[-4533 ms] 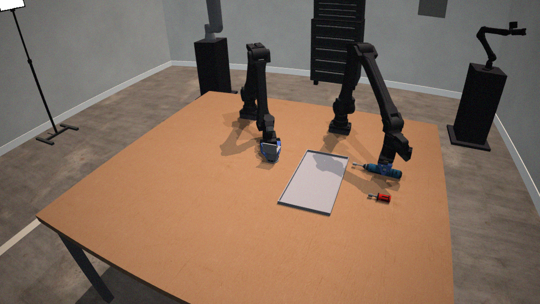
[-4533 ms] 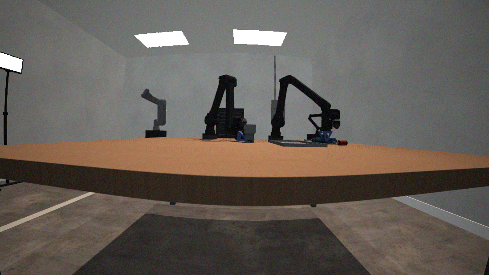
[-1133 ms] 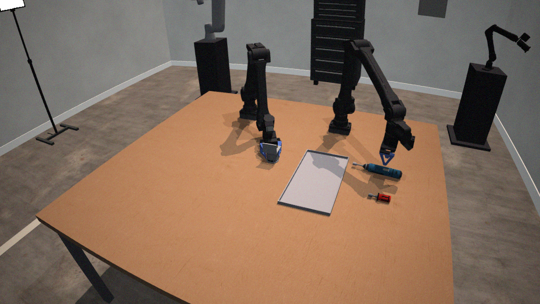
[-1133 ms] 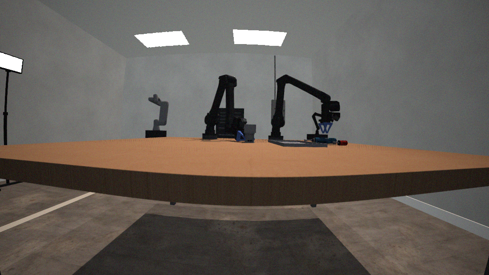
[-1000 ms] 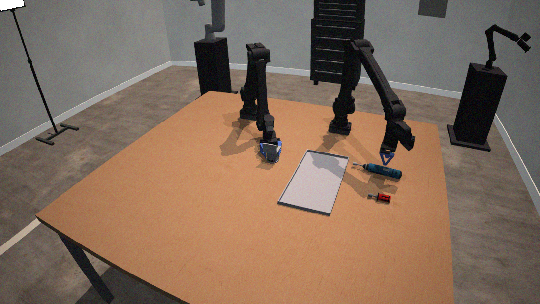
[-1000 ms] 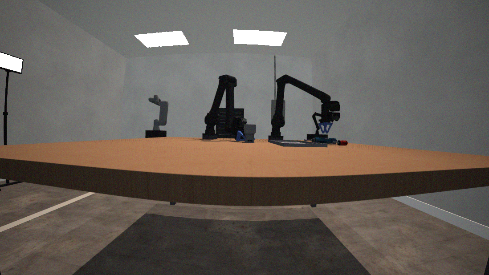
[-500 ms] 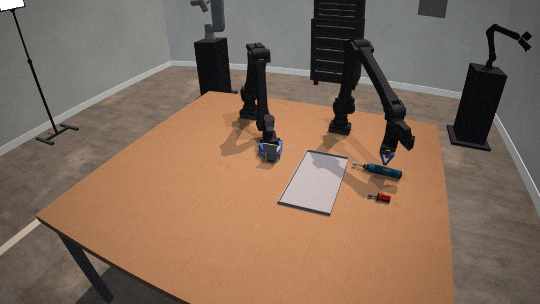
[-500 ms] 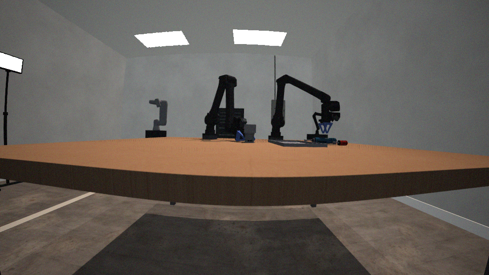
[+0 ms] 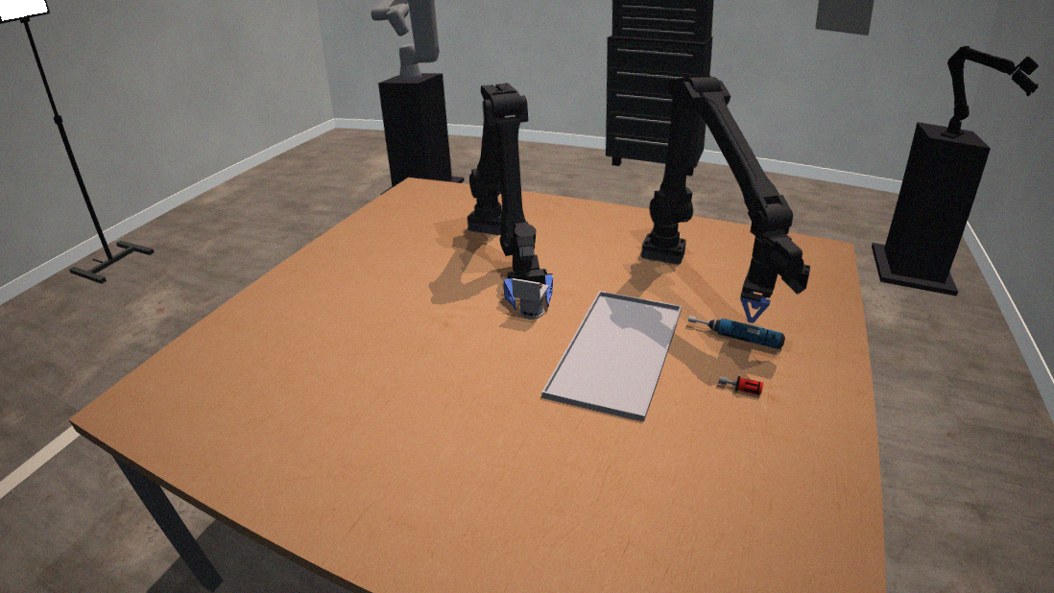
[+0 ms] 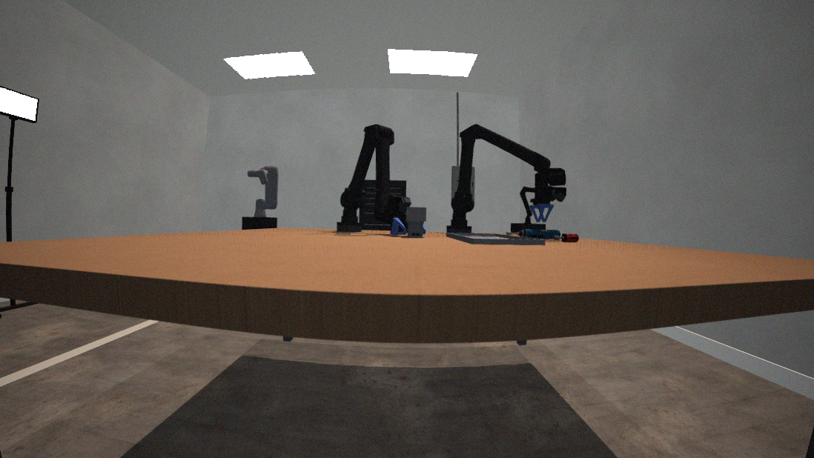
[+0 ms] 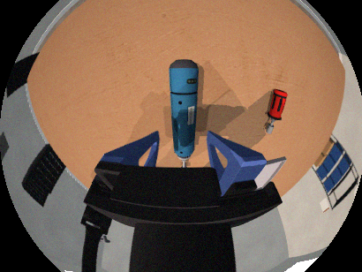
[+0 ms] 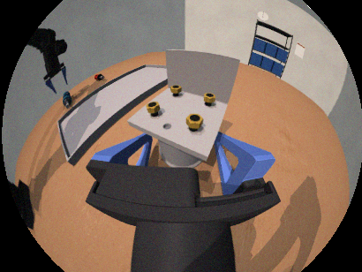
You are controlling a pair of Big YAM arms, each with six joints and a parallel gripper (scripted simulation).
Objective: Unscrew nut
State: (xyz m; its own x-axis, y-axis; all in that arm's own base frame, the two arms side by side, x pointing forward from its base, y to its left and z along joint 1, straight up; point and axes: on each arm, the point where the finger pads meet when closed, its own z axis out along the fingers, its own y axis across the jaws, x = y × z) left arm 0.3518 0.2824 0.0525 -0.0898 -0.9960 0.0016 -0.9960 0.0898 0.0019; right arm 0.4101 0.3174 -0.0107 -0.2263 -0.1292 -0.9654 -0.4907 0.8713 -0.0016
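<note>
The joint module is 1 cm above my right hand. Round my right hand: flat grey tray: 25 cm to the left, 8 cm ahead, 2 cm below; then red-handled tool: 54 cm to the left, 13 cm ahead, 1 cm below; then grey bracket: 5 cm above.
</note>
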